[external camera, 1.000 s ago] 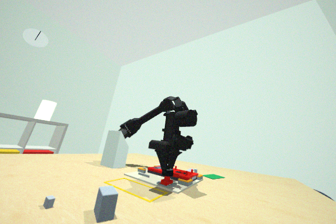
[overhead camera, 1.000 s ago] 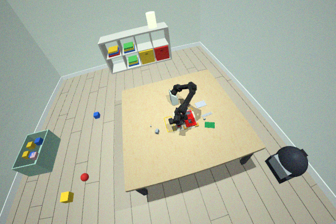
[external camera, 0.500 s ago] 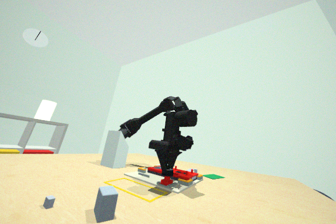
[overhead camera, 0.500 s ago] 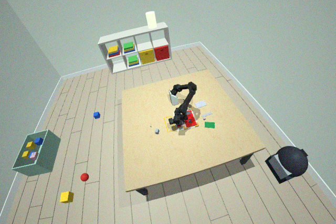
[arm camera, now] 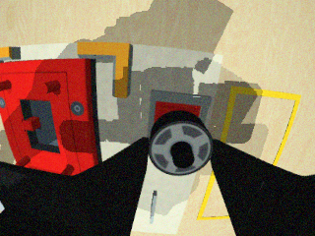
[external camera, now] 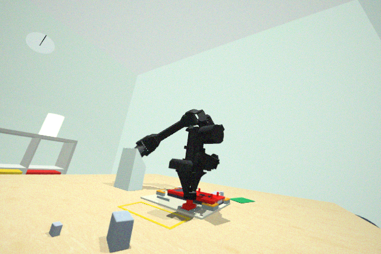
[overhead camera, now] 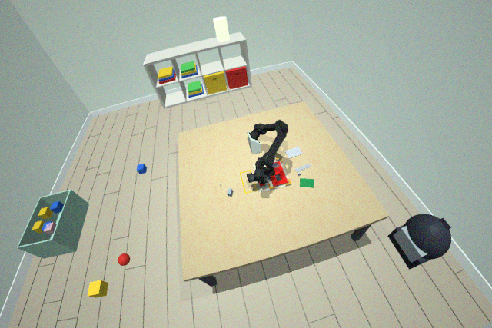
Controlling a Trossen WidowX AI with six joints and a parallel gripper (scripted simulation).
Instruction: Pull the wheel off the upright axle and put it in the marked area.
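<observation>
Right now the black upright axle is 1 cm below my gripper tip. Round my gripper tip: small grey cube: 28 cm to the right, 12 cm behind, 3 cm below; then grey block: 23 cm to the right, 2 cm below, 2 cm behind; then black wheel: right at my gripper tip.
</observation>
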